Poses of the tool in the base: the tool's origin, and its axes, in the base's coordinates. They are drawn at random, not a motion.
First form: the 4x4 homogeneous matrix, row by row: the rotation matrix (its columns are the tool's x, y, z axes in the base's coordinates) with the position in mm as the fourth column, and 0 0 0 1 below. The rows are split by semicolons.
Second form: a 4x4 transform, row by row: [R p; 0 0 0 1], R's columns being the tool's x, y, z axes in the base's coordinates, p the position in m. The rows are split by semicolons. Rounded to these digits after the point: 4 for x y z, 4 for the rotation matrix.
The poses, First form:
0.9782 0.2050 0.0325 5.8; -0.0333 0.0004 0.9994 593.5; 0.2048 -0.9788 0.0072 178.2; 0 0 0 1
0.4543 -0.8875 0.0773 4.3; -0.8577 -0.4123 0.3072 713.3; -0.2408 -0.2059 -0.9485 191.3; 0 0 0 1
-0.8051 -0.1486 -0.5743 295.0; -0.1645 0.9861 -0.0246 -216.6; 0.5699 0.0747 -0.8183 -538.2; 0 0 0 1
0.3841 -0.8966 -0.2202 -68.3; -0.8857 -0.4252 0.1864 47.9; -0.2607 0.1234 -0.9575 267.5; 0 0 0 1
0.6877 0.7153 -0.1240 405.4; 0.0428 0.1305 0.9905 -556.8; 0.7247 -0.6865 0.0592 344.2; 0 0 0 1
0.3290 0.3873 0.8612 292.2; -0.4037 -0.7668 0.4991 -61.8; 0.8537 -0.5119 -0.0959 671.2; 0 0 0 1
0.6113 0.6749 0.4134 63.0; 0.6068 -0.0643 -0.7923 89.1; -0.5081 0.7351 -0.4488 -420.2; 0 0 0 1
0.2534 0.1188 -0.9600 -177.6; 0.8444 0.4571 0.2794 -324.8; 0.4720 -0.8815 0.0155 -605.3; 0 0 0 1
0.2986 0.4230 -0.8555 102.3; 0.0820 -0.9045 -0.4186 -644.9; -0.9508 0.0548 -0.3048 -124.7; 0 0 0 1
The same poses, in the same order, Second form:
0.9782 0.2050 0.0325 0.0058; -0.0333 0.0004 0.9994 0.5935; 0.2048 -0.9788 0.0072 0.1782; 0 0 0 1
0.4543 -0.8875 0.0773 0.0043; -0.8577 -0.4123 0.3072 0.7133; -0.2408 -0.2059 -0.9485 0.1913; 0 0 0 1
-0.8051 -0.1486 -0.5743 0.2950; -0.1645 0.9861 -0.0246 -0.2166; 0.5699 0.0747 -0.8183 -0.5382; 0 0 0 1
0.3841 -0.8966 -0.2202 -0.0683; -0.8857 -0.4252 0.1864 0.0479; -0.2607 0.1234 -0.9575 0.2675; 0 0 0 1
0.6877 0.7153 -0.1240 0.4054; 0.0428 0.1305 0.9905 -0.5568; 0.7247 -0.6865 0.0592 0.3442; 0 0 0 1
0.3290 0.3873 0.8612 0.2922; -0.4037 -0.7668 0.4991 -0.0618; 0.8537 -0.5119 -0.0959 0.6712; 0 0 0 1
0.6113 0.6749 0.4134 0.0630; 0.6068 -0.0643 -0.7923 0.0891; -0.5081 0.7351 -0.4488 -0.4202; 0 0 0 1
0.2534 0.1188 -0.9600 -0.1776; 0.8444 0.4571 0.2794 -0.3248; 0.4720 -0.8815 0.0155 -0.6053; 0 0 0 1
0.2986 0.4230 -0.8555 0.1023; 0.0820 -0.9045 -0.4186 -0.6449; -0.9508 0.0548 -0.3048 -0.1247; 0 0 0 1

